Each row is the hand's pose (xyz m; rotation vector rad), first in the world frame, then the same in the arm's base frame.
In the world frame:
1: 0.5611 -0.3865 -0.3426 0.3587 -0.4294 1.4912
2: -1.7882 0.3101 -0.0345 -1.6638 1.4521 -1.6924
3: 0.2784 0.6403 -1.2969 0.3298 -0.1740 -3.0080
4: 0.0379 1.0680 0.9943 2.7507 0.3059 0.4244
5: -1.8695 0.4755 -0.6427 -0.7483 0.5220 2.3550
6: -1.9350 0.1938 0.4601 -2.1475 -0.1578 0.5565
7: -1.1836 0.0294 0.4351 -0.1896 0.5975 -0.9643
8: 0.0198 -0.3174 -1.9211 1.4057 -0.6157 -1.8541
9: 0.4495 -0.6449 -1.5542 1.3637 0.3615 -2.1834
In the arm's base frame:
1: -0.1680 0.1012 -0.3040 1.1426 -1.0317 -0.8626
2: 0.0534 -0.0471 2.1513 -0.3627 -2.9593 -0.3143
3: 1.2238 0.1706 0.0167 0.3682 -1.1935 1.0048
4: -0.0370 -1.6979 0.6566 -1.3647 1.6322 0.4623
5: 0.5869 0.2976 2.1724 0.8423 -0.4933 0.6288
6: -0.3741 -0.2912 2.3446 -0.0680 1.0562 -0.1653
7: -0.4525 -0.3350 1.5803 -1.8366 -1.9264 1.6562
8: 0.9430 1.3085 0.0082 -0.2625 -0.1630 1.7241
9: 0.4674 1.1646 -0.4156 -0.5907 -0.5814 1.0521

